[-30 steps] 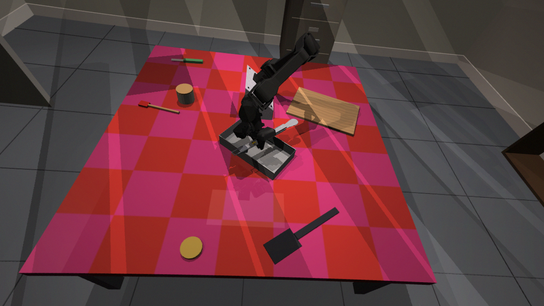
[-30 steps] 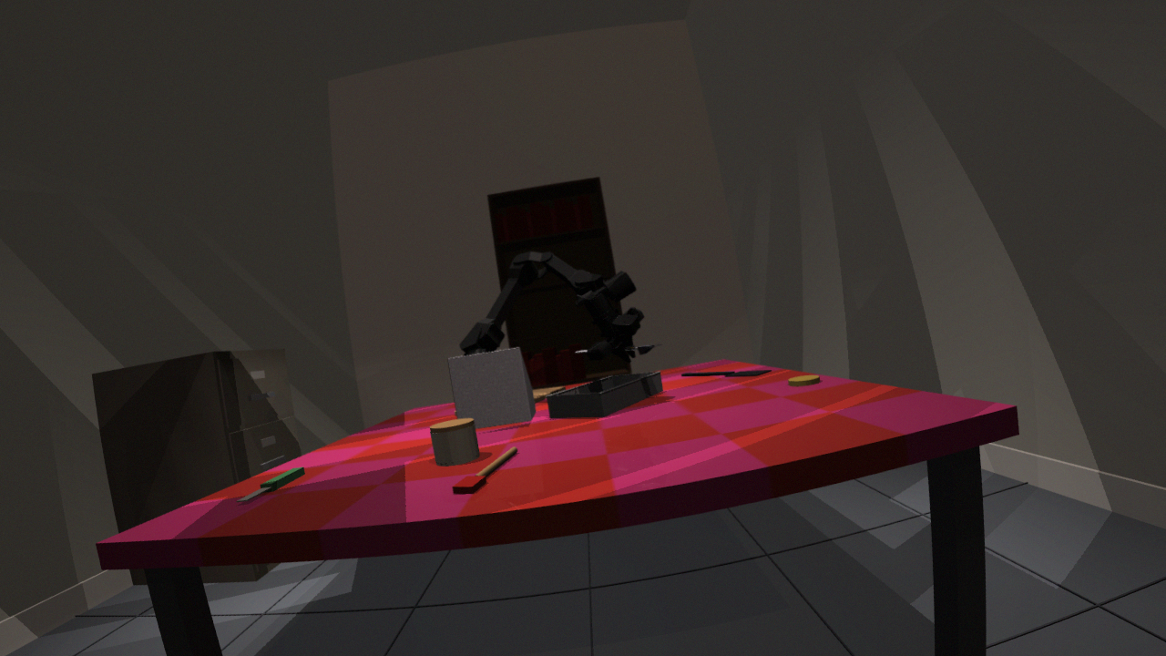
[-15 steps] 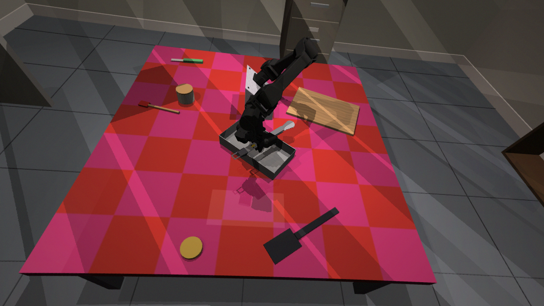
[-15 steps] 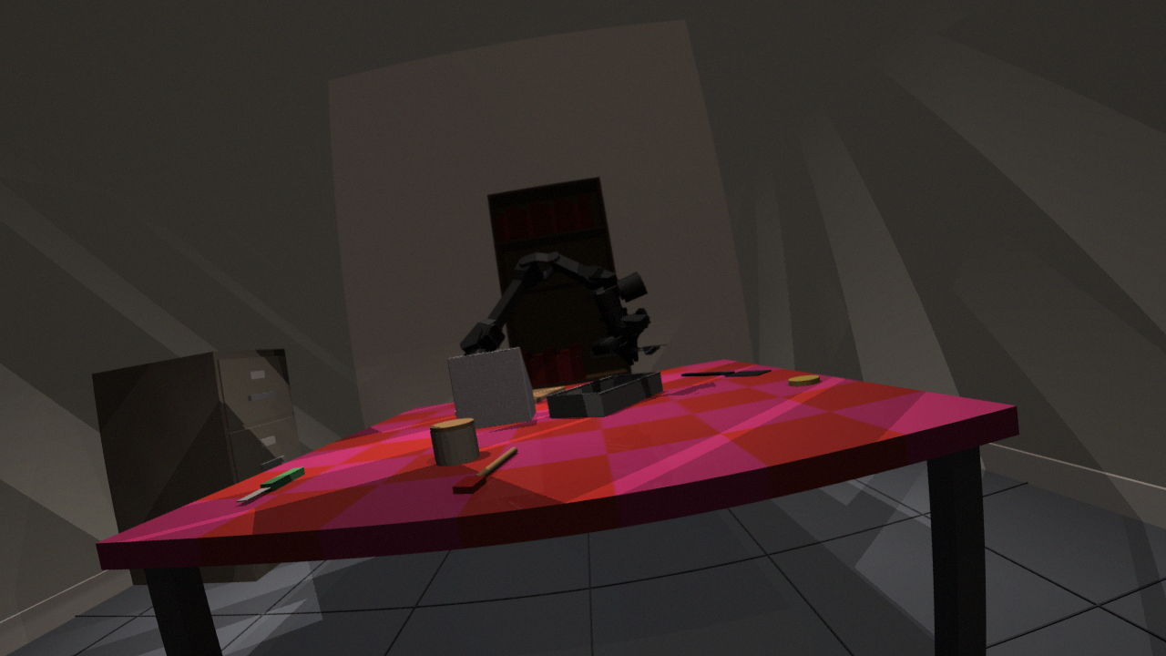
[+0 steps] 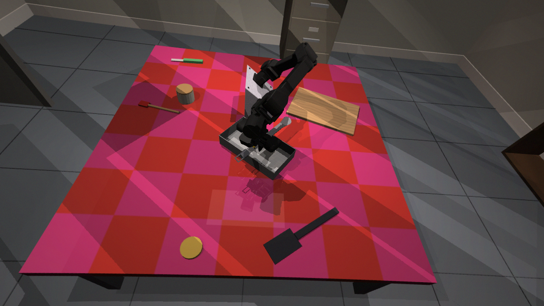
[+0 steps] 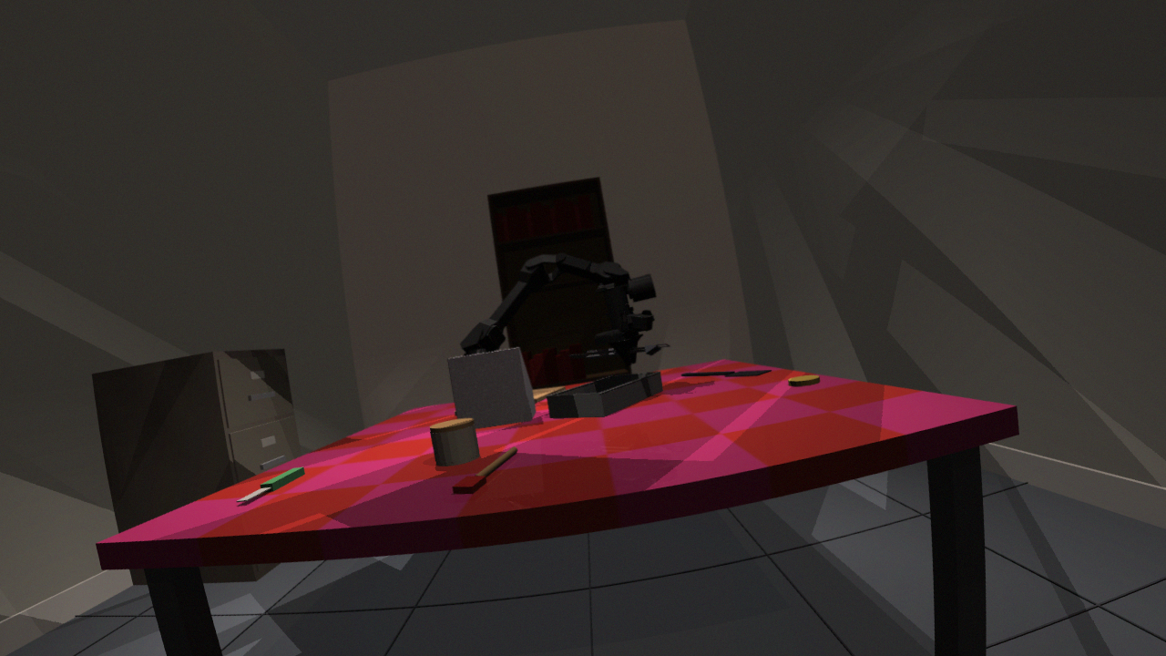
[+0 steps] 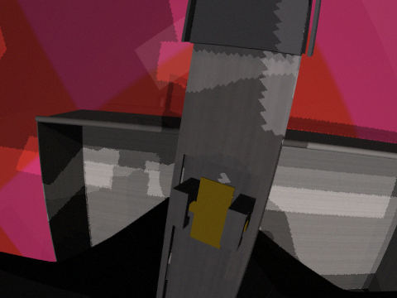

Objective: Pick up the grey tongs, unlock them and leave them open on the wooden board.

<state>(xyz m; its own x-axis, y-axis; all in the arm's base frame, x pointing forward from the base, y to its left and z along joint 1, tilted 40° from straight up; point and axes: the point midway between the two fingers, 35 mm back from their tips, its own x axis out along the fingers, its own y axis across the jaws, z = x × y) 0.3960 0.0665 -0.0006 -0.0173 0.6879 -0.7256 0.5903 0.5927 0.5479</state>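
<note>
The yellow lock is 40 mm above my gripper tip, 20 mm ahead of it and 10 mm to the right of it. The rest, counted from my gripper tip: yellow disc (380 mm ahead, 170 mm to the right, 80 mm below); then roasting tin (70 mm below, 70 mm behind, 10 mm to the right); then black spatula (290 mm ahead, 200 mm to the left, 90 mm below).
</note>
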